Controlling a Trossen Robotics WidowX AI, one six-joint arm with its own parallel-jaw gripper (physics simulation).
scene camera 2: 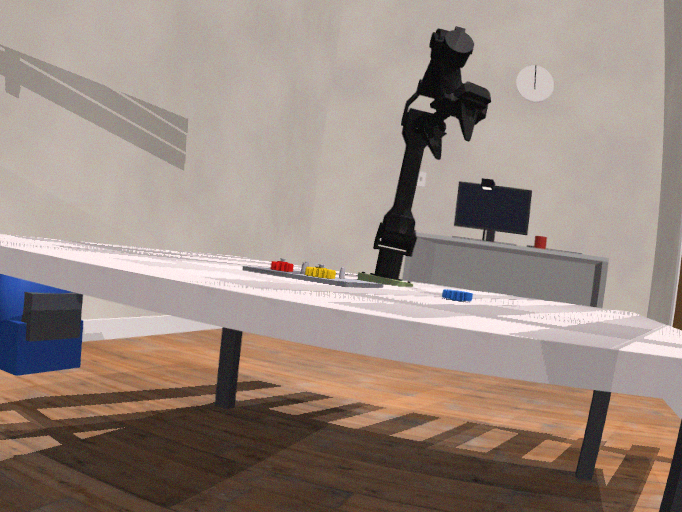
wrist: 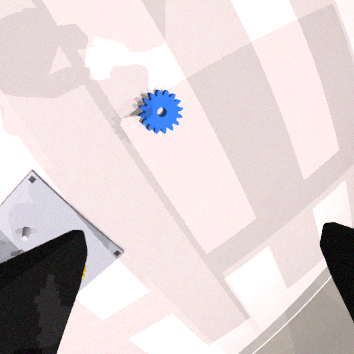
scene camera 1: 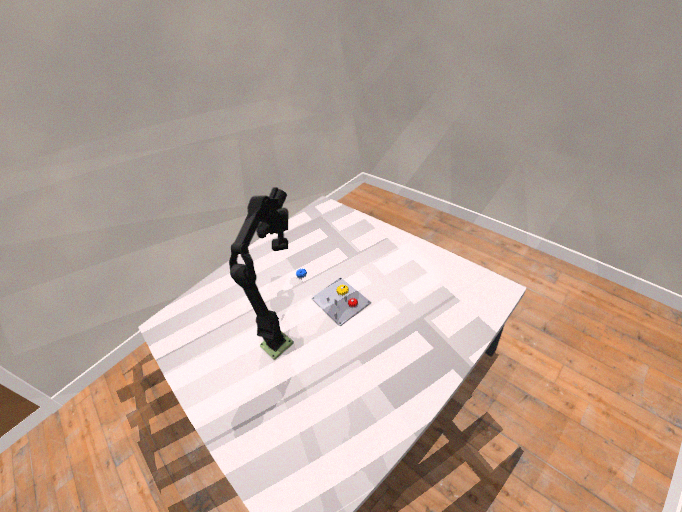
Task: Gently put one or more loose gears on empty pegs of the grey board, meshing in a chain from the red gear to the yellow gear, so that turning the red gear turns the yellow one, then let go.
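Frame: origin at the arm's base, x left, y ahead, z down, level; metres.
Seen in the pictures: gripper, fingertip midpoint: [scene camera 2: 452, 150] [wrist: 207, 240] [scene camera 1: 287, 239]; arm's base, link origin: [scene camera 2: 386, 278] [scene camera 1: 276, 342].
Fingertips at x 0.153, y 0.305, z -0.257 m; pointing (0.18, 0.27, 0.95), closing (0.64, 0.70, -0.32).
Note:
Offsets run from my fingertips to a thing's top centre.
A blue gear {dx +0.045, dy +0.034, dz +0.253 m} [scene camera 1: 301, 272] [scene camera 2: 457, 295] [wrist: 174, 114] lies flat and loose on the table, beside the grey board {dx -0.224, dy +0.015, dz +0.240 m} [scene camera 1: 352, 314] [scene camera 2: 352, 283] [wrist: 55, 205] and apart from it. On the board are the red gear {dx -0.284, dy +0.030, dz +0.245 m} [scene camera 1: 352, 302] [scene camera 2: 282, 266] and the yellow gear {dx -0.200, dy +0.060, dz +0.244 m} [scene camera 1: 342, 289] [scene camera 2: 322, 272], with several empty pegs; one empty peg {dx -0.180, dy -0.015, dz +0.241 m} [wrist: 25, 233] shows in the wrist view. A finger hides most of the yellow gear in the wrist view. My gripper [scene camera 2: 453, 148] [wrist: 207, 240] is open and empty, high above the table, its fingers pointing down. The blue gear appears above the fingertips in the wrist view.
The arm's green base plate [scene camera 1: 268, 350] [scene camera 2: 369, 278] stands on the table [scene camera 1: 385, 352] [scene camera 2: 385, 336], near the board. A grey desk [scene camera 2: 550, 270] with a monitor [scene camera 2: 491, 208] and a red cup [scene camera 2: 540, 241] stands behind the table. Striped shadows cross the table top.

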